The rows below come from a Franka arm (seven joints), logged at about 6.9 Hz.
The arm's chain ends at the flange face. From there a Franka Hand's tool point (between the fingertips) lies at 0.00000 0.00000 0.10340 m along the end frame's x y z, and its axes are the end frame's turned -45 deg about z.
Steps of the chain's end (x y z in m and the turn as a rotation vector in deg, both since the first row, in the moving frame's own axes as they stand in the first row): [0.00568 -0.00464 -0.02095 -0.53 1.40 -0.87]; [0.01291 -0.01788 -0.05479 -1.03 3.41 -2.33]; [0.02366 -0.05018 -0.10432 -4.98 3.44 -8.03]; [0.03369 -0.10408 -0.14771 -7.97 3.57 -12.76]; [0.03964 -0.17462 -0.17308 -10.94 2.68 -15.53]
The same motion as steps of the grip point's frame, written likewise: [0.00843 0.00319 -0.02099 -1.36 0.62 -0.87]; [0.02492 0.00208 -0.05499 -3.14 1.68 -2.33]; [0.05101 -0.00793 -0.10490 -5.95 -1.09 -8.03]; [0.09350 -0.03460 -0.14890 -8.16 -3.11 -12.76]; [0.14349 -0.07697 -0.17506 -9.63 -5.84 -15.53]
